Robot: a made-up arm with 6 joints.
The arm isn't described. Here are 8 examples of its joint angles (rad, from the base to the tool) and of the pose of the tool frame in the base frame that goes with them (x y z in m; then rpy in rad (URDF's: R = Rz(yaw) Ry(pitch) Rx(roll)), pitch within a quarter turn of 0, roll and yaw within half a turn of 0).
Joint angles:
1: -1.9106 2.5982 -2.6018 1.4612 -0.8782 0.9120
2: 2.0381 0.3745 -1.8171 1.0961 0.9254 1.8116
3: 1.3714 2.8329 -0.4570 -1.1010 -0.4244 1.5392
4: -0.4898 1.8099 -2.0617 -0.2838 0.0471 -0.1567
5: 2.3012 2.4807 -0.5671 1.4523 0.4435 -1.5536
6: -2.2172 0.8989 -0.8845 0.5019 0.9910 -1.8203
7: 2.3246 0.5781 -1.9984 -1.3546 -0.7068 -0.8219
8: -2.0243 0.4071 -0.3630 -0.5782 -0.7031 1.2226
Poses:
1: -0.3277 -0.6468 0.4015 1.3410 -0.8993 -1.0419
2: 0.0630 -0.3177 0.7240 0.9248 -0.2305 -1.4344
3: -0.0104 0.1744 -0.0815 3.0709 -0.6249 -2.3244
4: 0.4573 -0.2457 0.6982 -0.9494 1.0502 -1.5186
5: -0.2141 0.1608 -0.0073 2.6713 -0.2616 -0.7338
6: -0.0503 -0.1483 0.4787 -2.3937 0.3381 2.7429
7: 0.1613 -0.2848 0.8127 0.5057 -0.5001 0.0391
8: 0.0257 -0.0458 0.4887 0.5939 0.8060 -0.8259
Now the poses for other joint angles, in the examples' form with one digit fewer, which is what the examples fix.
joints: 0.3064 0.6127 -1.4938 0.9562 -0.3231 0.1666
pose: -0.090 -0.062 0.801 0.483 -0.029 1.342
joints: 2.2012 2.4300 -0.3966 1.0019 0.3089 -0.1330
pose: -0.138 0.136 0.022 -2.855 -0.533 -1.939
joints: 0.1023 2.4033 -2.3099 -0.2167 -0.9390 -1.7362
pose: 0.675 0.091 0.520 -0.602 -0.313 -1.607
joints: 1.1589 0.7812 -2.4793 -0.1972 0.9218 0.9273
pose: -0.082 -0.235 0.854 0.626 0.366 2.029
